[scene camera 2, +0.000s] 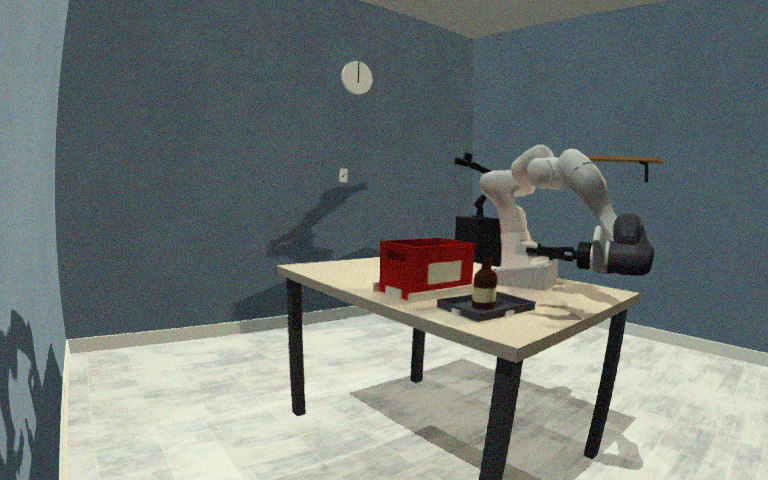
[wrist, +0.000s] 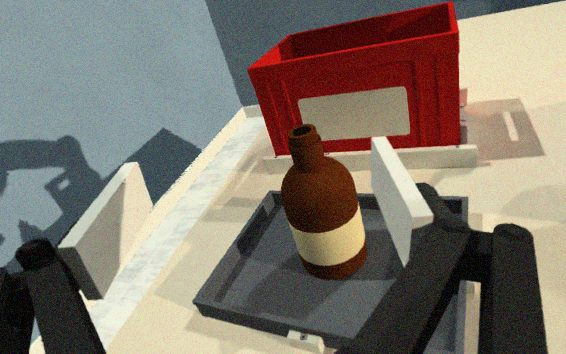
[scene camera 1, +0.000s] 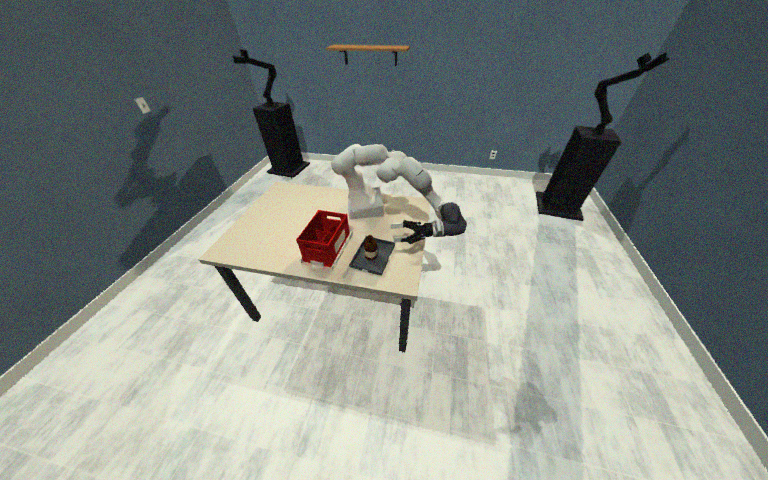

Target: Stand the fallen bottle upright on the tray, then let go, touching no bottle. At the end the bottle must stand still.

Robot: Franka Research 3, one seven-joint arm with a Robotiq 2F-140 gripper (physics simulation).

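The brown bottle [scene camera 1: 370,247] [scene camera 2: 484,287] [wrist: 327,215] with a cream label stands upright on its base on the dark grey tray [scene camera 1: 386,253] [scene camera 2: 516,305] [wrist: 250,287]. My gripper [scene camera 1: 397,232] [scene camera 2: 530,250] [wrist: 255,173] is open, its two pale pads wide apart with no object between them. It is apart from the bottle, held above the table and back toward the arm's side, pointing roughly level. In the wrist view the bottle shows beyond the pads, nearer the right one. No part of the bottle's outline is hidden there.
A red crate [scene camera 1: 317,249] [scene camera 2: 419,280] [wrist: 430,100] stands beside the tray, with pale strips at its foot. The robot base [scene camera 1: 365,208] [scene camera 2: 526,276] stands behind them on the wooden table [scene camera 1: 266,226] [scene camera 2: 339,272]. The table's edge passes close by the tray.
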